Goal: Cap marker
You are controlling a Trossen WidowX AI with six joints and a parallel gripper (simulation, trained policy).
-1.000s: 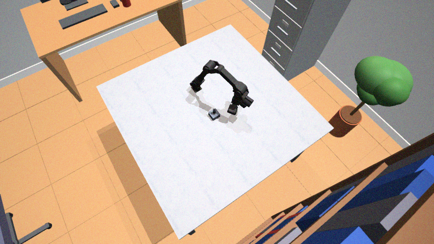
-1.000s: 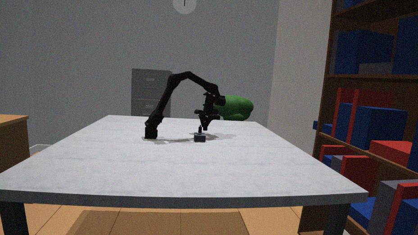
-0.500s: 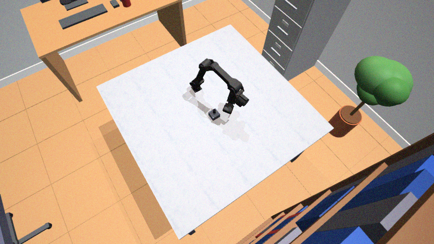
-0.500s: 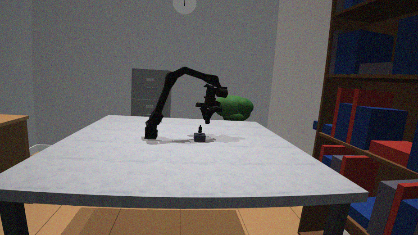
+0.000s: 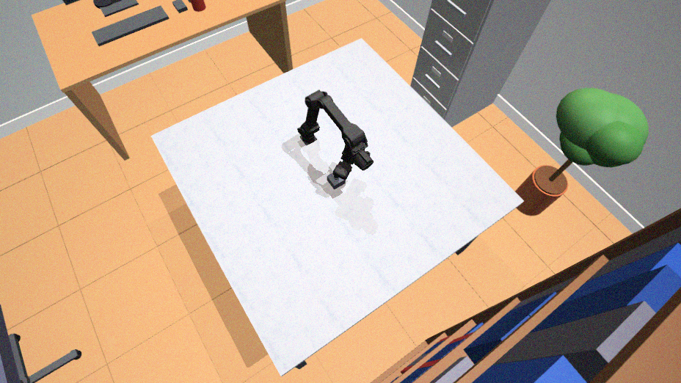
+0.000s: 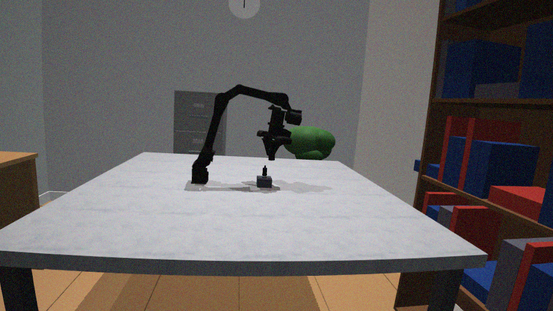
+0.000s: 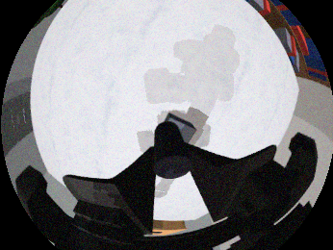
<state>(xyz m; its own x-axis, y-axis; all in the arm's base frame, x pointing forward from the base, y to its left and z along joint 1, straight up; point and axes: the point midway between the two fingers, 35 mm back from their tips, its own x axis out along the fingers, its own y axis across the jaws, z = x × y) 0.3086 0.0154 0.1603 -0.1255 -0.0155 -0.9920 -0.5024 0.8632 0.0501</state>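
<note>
My gripper tip is now 2 cm past the grey holder block, 4 cm to the left of it and 11 cm above it. The rest, counted from my gripper tip: dark cap 1 cm ahead, 1 cm above.
</note>
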